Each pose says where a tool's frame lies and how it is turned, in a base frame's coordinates. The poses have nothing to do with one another.
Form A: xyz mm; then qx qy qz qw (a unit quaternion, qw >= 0).
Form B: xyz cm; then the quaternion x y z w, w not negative. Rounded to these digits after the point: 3 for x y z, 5 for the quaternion.
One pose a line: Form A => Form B
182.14, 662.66, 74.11, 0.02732, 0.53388, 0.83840, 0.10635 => 18.214, 66.266, 7.411, 0.02732, 0.53388, 0.83840, 0.10635
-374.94, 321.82, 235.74, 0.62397, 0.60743, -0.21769, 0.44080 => -37.494, 32.182, 23.574, 0.62397, 0.60743, -0.21769, 0.44080
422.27, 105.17, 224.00, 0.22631, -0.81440, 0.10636, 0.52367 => 42.227, 10.517, 22.400, 0.22631, -0.81440, 0.10636, 0.52367
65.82, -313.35, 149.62, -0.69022, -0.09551, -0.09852, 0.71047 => 6.582, -31.335, 14.962, -0.69022, -0.09551, -0.09852, 0.71047
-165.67, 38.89, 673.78, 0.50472, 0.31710, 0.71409, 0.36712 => -16.567, 3.889, 67.378, 0.50472, 0.31710, 0.71409, 0.36712
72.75, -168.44, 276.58, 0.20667, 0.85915, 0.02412, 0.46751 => 7.275, -16.844, 27.658, 0.20667, 0.85915, 0.02412, 0.46751
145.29, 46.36, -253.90, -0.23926, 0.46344, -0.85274, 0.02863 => 14.529, 4.636, -25.390, -0.23926, 0.46344, -0.85274, 0.02863
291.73, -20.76, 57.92, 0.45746, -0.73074, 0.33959, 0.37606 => 29.173, -2.076, 5.792, 0.45746, -0.73074, 0.33959, 0.37606
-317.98, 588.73, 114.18, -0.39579, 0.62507, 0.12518, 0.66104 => -31.798, 58.873, 11.418, -0.39579, 0.62507, 0.12518, 0.66104
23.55, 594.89, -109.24, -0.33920, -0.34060, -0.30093, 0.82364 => 2.355, 59.489, -10.924, -0.33920, -0.34060, -0.30093, 0.82364
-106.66, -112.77, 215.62, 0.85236, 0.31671, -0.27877, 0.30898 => -10.666, -11.277, 21.562, 0.85236, 0.31671, -0.27877, 0.30898
